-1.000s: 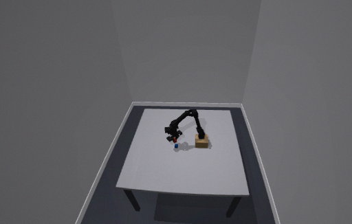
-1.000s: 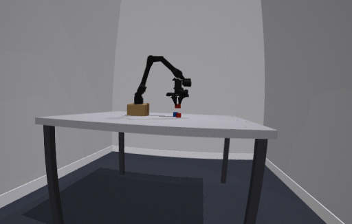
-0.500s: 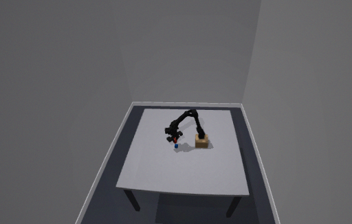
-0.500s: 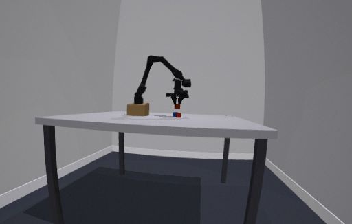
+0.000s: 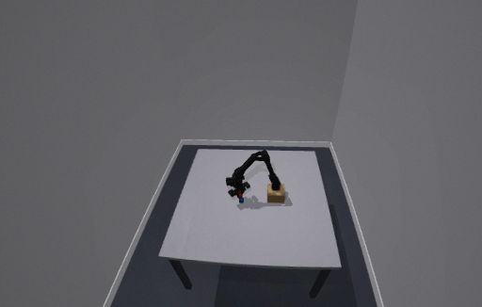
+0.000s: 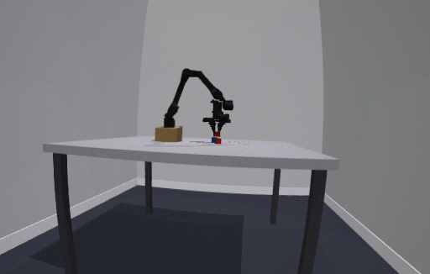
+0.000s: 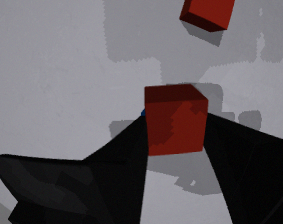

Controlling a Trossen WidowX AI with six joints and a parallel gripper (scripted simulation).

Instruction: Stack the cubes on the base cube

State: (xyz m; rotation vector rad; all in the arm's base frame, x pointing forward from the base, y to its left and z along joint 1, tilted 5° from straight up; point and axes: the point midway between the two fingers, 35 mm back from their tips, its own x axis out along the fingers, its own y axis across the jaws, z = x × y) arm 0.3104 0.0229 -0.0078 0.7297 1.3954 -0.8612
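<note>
My gripper tip is 10 mm past the blue cube, 20 mm to the right of it and 40 mm above it.
</note>
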